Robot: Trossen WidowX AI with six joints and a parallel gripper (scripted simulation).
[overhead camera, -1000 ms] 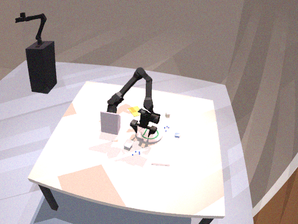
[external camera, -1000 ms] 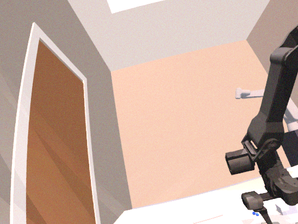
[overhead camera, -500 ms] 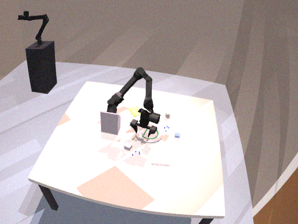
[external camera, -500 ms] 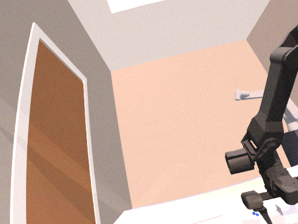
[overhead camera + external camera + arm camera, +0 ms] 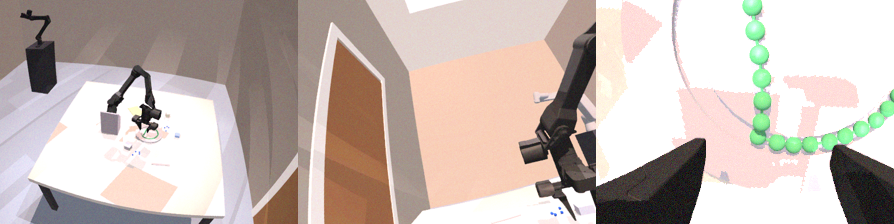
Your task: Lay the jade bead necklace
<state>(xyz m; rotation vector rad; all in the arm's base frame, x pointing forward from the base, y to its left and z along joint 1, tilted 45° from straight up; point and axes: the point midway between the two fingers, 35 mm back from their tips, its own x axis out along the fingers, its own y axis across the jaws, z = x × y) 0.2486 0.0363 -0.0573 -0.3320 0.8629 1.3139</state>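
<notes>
My gripper tip is 4 cm short of the round white bead board, 4 cm to the right of it and 4 cm above it. The rest, counted from my gripper tip: yellow sheet 10 cm behind, 29 cm to the left, 5 cm below; thin rod 15 cm ahead, 25 cm to the right, 5 cm below; blue block 25 cm ahead, 6 cm to the left, 4 cm below.
</notes>
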